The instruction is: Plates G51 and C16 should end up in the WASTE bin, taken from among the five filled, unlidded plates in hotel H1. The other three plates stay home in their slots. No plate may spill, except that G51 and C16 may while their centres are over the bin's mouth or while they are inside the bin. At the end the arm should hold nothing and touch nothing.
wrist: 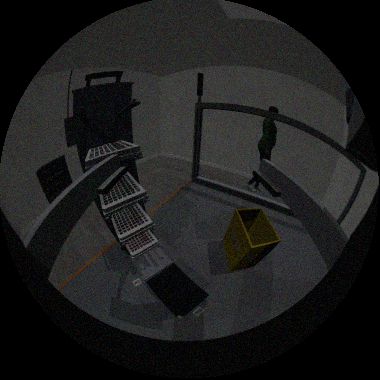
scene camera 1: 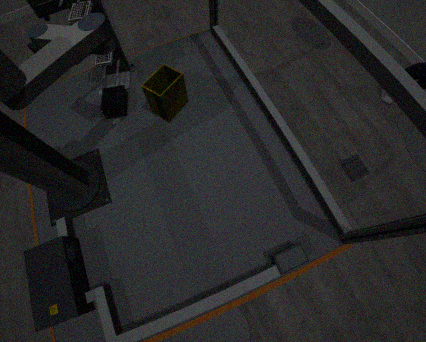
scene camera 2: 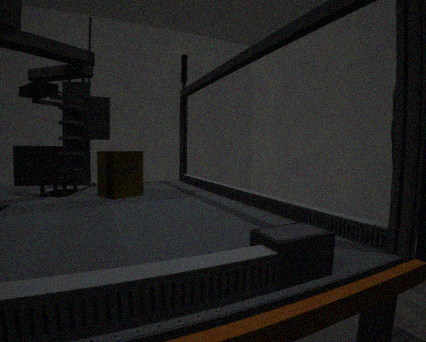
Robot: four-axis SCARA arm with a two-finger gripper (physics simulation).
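Seen in the pictures: gripper, fingertip midpoint: [wrist: 191, 160] [scene camera 2: 73, 103]; arm's base, link origin: [scene camera 1: 77, 186].
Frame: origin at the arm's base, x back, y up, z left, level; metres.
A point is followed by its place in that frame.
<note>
Hotel H1 [scene camera 1: 118, 48] {x -0.425, y 0.182, z 0.583 m} [scene camera 2: 76, 115] {x -0.370, y 0.405, z 0.598 m} [wrist: 102, 110] {x -0.365, y 0.520, z 0.599 m} is a dark upright tower. In the wrist view four pale gridded plates stand in its slots: a top plate [wrist: 112, 151] {x -0.332, y 0.443, z 0.479 m}, a second plate [wrist: 123, 191] {x -0.344, y 0.364, z 0.501 m}, a third plate [wrist: 131, 220] {x -0.342, y 0.283, z 0.509 m} and a lowest plate [wrist: 141, 243] {x -0.335, y 0.207, z 0.495 m}. Their labels cannot be read. The yellow WASTE bin [scene camera 1: 168, 100] {x -0.561, y 0.153, z 0.156 m} [scene camera 2: 120, 175] {x -0.560, y 0.111, z 0.157 m} [wrist: 250, 240] {x -0.616, y 0.067, z 0.201 m} stands upright on the floor beside the hotel; its inside bottom is hidden. My gripper [scene camera 2: 61, 99] [wrist: 191, 160] {x -0.367, y 0.435, z 0.378 m} is open and empty, raised near the hotel, its left finger overlapping the upper plates in the wrist view.
A dark box [scene camera 1: 114, 101] {x -0.307, y 0.072, z 0.345 m} [wrist: 177, 290] {x -0.302, y 0.073, z 0.365 m} stands at the hotel's foot, left of the bin. A framed barrier [scene camera 1: 280, 120] {x -1.027, y 0.060, z -0.104 m} [scene camera 2: 184, 135] {x -1.025, y 0.318, z 0.685 m} [wrist: 197, 145] {x -1.007, y 0.309, z 0.689 m} runs behind the bin. A person [wrist: 268, 137] is beyond it. A low block [scene camera 1: 291, 257] {x -0.751, y 0.088, z -0.664 m} [scene camera 2: 295, 250] {x -0.723, y 0.071, z -0.705 m} sits at the front edge.
</note>
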